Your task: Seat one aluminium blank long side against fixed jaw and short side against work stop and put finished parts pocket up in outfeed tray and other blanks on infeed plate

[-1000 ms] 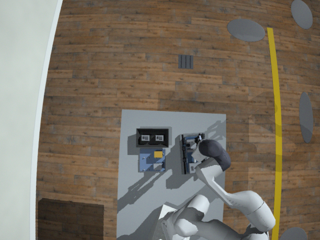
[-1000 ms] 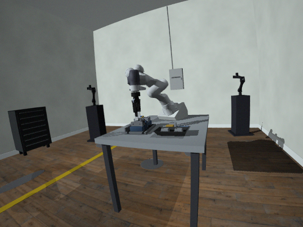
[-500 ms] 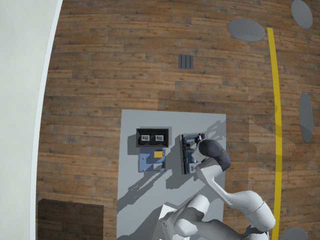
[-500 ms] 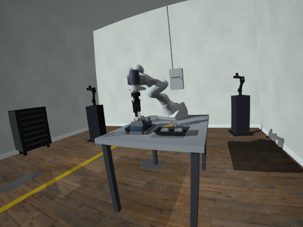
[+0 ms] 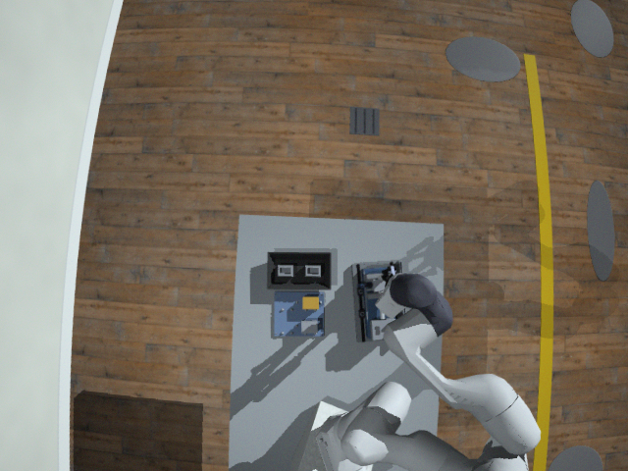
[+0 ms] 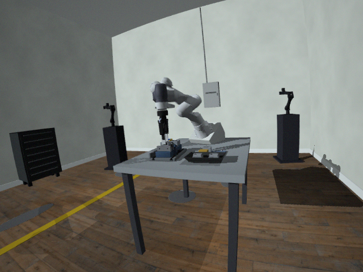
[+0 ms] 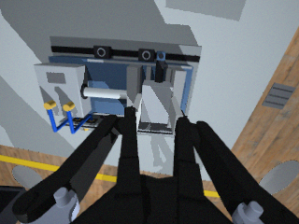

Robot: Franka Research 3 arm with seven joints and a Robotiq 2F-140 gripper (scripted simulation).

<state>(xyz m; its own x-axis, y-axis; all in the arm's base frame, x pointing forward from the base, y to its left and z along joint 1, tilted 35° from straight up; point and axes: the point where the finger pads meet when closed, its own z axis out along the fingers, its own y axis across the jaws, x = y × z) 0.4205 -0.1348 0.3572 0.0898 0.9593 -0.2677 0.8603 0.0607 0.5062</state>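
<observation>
My hand is 7 cm past the vise, 1 cm to the right of it and 10 cm above it. From my hand the other things lie so: brass blank (3 cm behind, 26 cm to the left, 11 cm below).
</observation>
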